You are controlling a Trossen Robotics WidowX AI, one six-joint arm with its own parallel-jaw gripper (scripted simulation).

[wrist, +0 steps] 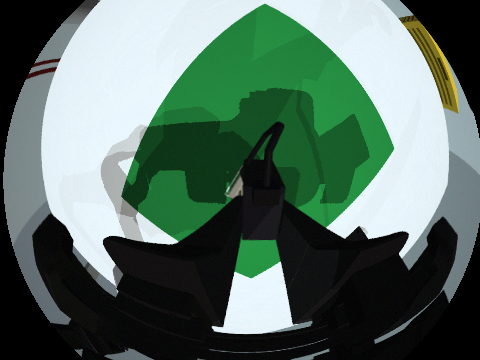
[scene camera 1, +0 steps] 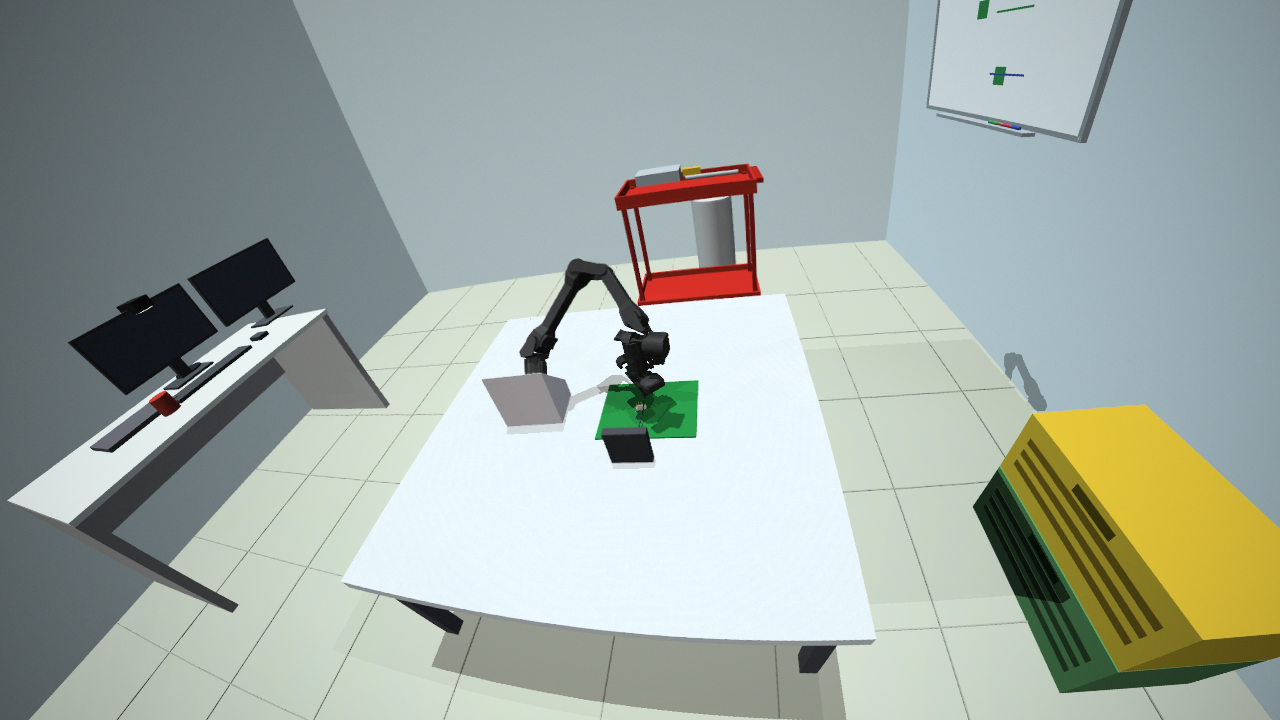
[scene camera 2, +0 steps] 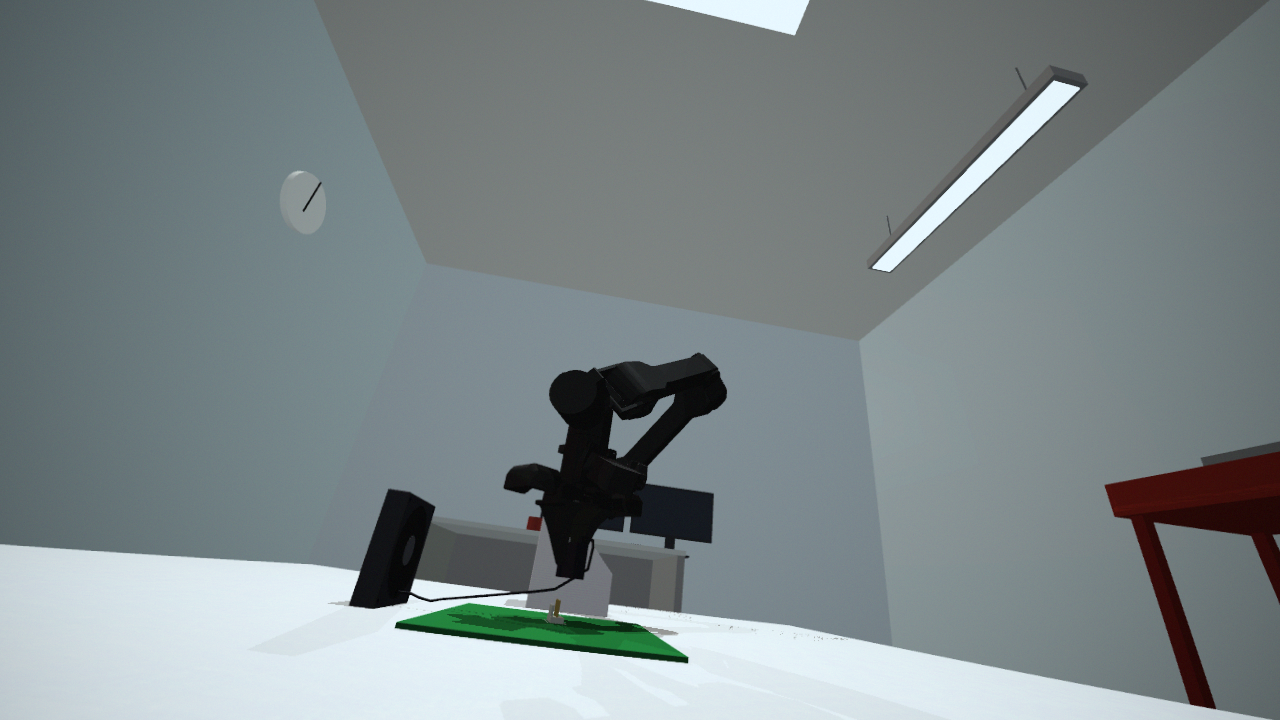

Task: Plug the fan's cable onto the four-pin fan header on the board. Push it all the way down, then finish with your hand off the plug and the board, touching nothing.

Labels:
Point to a green board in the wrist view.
264, 68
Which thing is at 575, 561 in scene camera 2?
A black plug.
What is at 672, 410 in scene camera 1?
A green board.

